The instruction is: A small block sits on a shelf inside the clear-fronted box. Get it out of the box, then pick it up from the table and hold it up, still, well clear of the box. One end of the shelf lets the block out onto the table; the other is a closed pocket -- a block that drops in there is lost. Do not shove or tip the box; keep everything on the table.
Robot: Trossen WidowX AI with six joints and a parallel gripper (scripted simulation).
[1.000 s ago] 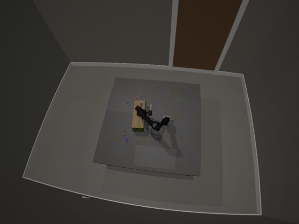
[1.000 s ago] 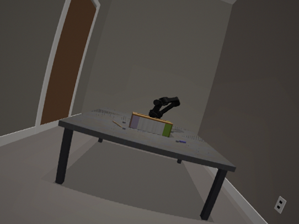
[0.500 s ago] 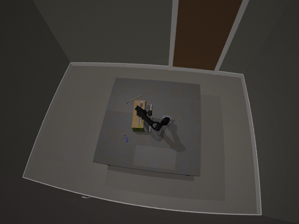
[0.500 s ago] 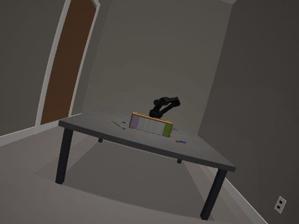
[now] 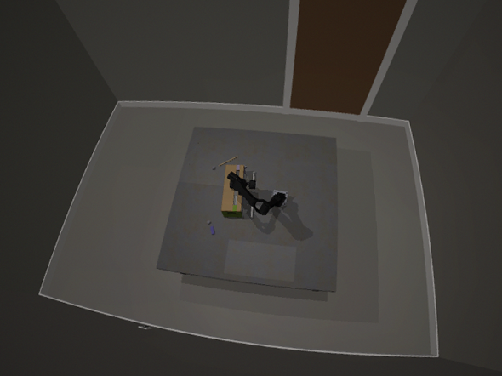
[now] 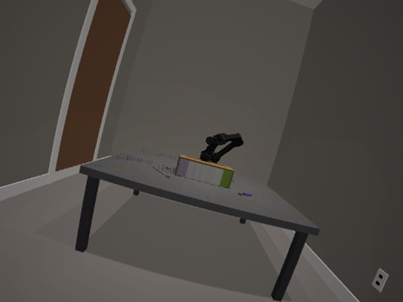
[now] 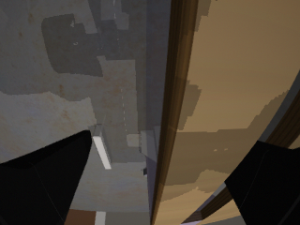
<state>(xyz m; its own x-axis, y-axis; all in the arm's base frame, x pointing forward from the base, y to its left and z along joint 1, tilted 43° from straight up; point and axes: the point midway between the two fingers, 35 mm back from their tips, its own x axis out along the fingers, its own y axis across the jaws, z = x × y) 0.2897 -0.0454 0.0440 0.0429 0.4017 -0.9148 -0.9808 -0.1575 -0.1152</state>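
Right now the purple block is 6 cm ahead of my gripper tip and 1 cm to the right of it. The rest, counted from my gripper tip: thin wooden stick: 23 cm to the right, 20 cm ahead, 8 cm below; box: 4 cm to the left, 3 cm below, 3 cm ahead.
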